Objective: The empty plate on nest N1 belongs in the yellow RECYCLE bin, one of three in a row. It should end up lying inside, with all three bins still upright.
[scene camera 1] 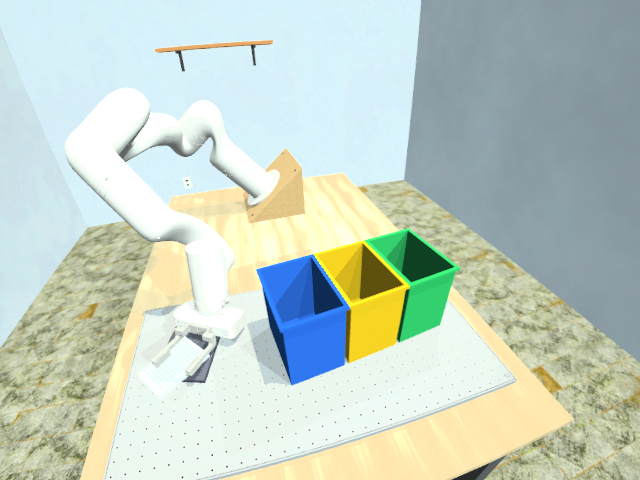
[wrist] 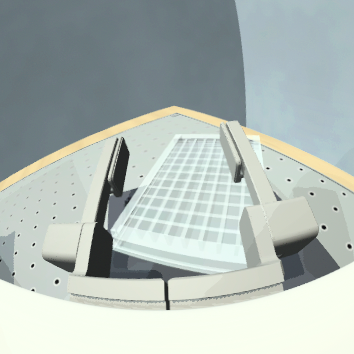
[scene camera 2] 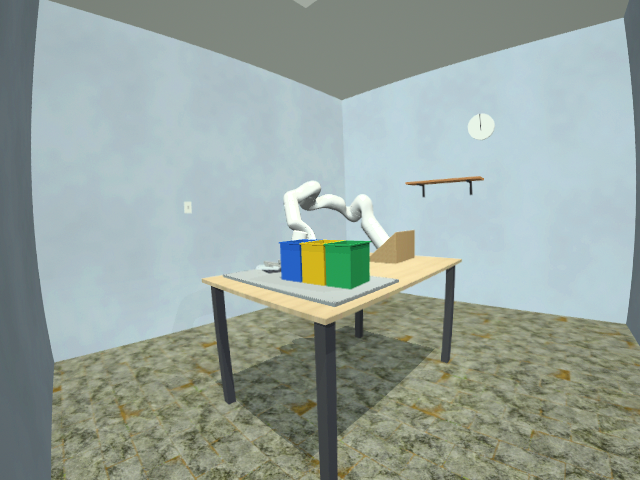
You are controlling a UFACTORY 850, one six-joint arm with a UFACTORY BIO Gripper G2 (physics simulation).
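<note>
The clear gridded plate lies turned askew over the dark nest and juts past it at the front left of the board. My gripper is shut to its narrowest, with a gap still between its fingers and nothing gripped. Its fingers are low over the plate; the right finger overlaps the plate in the wrist view. I cannot tell whether they touch it. The yellow bin stands upright in the middle of the row. The nest's label is not readable.
The blue bin stands upright between my gripper and the yellow bin. The green bin stands upright on the far side. All stand on the perforated board. My arm's wooden wedge base is at the back.
</note>
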